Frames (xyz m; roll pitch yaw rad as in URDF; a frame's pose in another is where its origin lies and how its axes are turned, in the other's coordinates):
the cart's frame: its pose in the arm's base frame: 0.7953 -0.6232 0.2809 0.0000 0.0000 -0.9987
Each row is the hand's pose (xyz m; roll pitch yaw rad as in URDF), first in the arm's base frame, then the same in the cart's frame.
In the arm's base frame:
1: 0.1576 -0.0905 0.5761 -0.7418 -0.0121 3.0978
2: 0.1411 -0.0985 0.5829 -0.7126 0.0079 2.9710
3: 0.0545 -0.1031 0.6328 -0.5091 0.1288 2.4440
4: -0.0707 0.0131 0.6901 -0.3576 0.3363 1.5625
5: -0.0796 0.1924 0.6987 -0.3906 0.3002 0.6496
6: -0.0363 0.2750 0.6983 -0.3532 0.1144 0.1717
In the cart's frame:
1: -0.7931 -0.2478 0.2952 -0.7418 -0.0121 -2.1867
2: -0.7953 -0.2660 0.3020 -0.7126 0.0079 -2.3135
3: -0.8383 -0.3413 0.3519 -0.5091 0.1288 -2.8405
4: -1.0038 -0.3836 0.4092 -0.3576 0.3363 2.5612
5: -1.1594 -0.2940 0.4178 -0.3906 0.3002 1.6483
6: -1.2054 -0.2129 0.4174 -0.3532 0.1144 1.1704

